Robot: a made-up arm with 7 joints. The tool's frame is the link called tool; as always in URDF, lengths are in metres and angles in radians.
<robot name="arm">
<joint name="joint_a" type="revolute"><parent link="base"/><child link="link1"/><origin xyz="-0.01 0.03 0.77" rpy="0 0 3.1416"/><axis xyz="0 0 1"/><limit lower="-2.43" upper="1.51" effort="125" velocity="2.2"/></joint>
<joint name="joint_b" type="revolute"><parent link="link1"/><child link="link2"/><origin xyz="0.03 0 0.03" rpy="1.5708 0 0"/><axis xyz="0 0 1"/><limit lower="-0.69" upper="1.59" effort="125" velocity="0.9"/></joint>
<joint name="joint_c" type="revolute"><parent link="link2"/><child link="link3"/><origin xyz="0 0.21 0.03" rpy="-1.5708 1.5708 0"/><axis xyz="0 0 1"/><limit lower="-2.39" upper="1.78" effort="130" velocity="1.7"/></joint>
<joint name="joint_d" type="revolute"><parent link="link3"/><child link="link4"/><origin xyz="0.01 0.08 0.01" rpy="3.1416 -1.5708 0"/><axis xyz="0 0 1"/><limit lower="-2.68" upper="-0.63" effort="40" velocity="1"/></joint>
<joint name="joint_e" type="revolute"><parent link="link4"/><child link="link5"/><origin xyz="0.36 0.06 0.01" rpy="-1.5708 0 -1.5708"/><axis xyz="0 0 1"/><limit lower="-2.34" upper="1.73" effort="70" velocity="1.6"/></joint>
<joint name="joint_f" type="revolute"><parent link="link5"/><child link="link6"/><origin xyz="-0.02 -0.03 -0.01" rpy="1.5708 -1.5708 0"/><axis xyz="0 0 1"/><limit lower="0.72" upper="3.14" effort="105" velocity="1.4"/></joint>
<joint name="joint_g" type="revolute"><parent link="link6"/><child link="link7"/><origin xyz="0.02 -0.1 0.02" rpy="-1.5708 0 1.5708"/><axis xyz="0 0 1"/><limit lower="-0.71" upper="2.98" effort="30" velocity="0.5"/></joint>
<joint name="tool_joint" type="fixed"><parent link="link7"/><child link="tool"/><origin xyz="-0.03 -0.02 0" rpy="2.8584 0.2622 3.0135"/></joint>
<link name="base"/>
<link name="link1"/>
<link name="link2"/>
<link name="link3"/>
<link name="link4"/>
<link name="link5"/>
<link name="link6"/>
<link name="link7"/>
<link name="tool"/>
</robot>
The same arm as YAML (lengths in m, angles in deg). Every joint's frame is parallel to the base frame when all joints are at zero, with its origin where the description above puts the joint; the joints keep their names.
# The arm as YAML. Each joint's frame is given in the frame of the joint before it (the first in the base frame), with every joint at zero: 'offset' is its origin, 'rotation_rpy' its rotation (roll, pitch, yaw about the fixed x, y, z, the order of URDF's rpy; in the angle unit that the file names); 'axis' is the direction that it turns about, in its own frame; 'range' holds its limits. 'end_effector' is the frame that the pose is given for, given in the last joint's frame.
length_unit: m
angle_unit: deg
chain:
  - id: joint_a
    offset: [-0.01, 0.03, 0.77]
    rotation_rpy: [0.0, 0.0, 0.0]
    axis: [0.0, 0.0, 1.0]
    range: [-139.23, 86.52]
  - id: joint_b
    offset: [-0.03, 0.0, 0.03]
    rotation_rpy: [0.0, 0.0, 0.0]
    axis: [0.0, 1.0, 0.0]
    range: [-39.53, 91.1]
  - id: joint_c
    offset: [0.0, 0.03, 0.21]
    rotation_rpy: [0.0, 0.0, 0.0]
    axis: [0.0, 0.0, 1.0]
    range: [-136.94, 101.99]
  - id: joint_d
    offset: [0.08, -0.01, 0.01]
    rotation_rpy: [0.0, 0.0, 0.0]
    axis: [0.0, -1.0, 0.0]
    range: [-153.55, -36.1]
  - id: joint_e
    offset: [-0.06, -0.01, 0.36]
    rotation_rpy: [0.0, 0.0, 0.0]
    axis: [0.0, 0.0, 1.0]
    range: [-134.07, 99.12]
  - id: joint_f
    offset: [-0.02, -0.03, -0.01]
    rotation_rpy: [0.0, 0.0, 0.0]
    axis: [0.0, -1.0, 0.0]
    range: [41.25, 179.91]
  - id: joint_g
    offset: [0.1, -0.02, 0.02]
    rotation_rpy: [0.0, 0.0, 0.0]
    axis: [0.0, 0.0, -1.0]
    range: [-40.68, 170.74]
end_effector:
  offset: [0.03, -0.02, 0.0]
  rotation_rpy: [-16.23, -15.02, 7.34]

